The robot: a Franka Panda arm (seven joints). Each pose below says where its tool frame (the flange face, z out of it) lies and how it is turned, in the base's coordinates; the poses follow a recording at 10 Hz.
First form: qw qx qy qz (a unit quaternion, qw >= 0); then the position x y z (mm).
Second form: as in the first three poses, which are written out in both.
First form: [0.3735, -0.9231, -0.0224, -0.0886, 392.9, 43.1, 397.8]
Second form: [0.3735, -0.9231, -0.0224, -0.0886, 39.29, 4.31, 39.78]
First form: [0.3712, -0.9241, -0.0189, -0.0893, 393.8, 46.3, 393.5]
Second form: [0.3712, -0.9241, -0.0189, -0.0893, 39.38, 4.63, 39.35]
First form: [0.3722, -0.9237, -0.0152, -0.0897, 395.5, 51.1, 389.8]
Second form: [0.3722, -0.9237, -0.0152, -0.0897, 39.55, 5.11, 38.98]
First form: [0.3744, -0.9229, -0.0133, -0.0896, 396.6, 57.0, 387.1]
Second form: [0.3744, -0.9229, -0.0133, -0.0896, 39.66, 5.70, 38.71]
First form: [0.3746, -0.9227, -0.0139, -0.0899, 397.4, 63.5, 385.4]
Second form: [0.3746, -0.9227, -0.0139, -0.0899, 39.74, 6.35, 38.54]
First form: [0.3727, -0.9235, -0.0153, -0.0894, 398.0, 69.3, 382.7]
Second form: [0.3727, -0.9235, -0.0153, -0.0894, 39.80, 6.93, 38.27]
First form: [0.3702, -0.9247, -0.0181, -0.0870, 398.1, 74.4, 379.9]
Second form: [0.3702, -0.9247, -0.0181, -0.0870, 39.81, 7.44, 37.99]
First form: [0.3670, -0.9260, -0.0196, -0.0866, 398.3, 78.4, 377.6]
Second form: [0.3670, -0.9260, -0.0196, -0.0866, 39.83, 7.84, 37.76]
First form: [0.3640, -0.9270, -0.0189, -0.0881, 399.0, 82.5, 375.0]
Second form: [0.3640, -0.9270, -0.0189, -0.0881, 39.90, 8.25, 37.50]
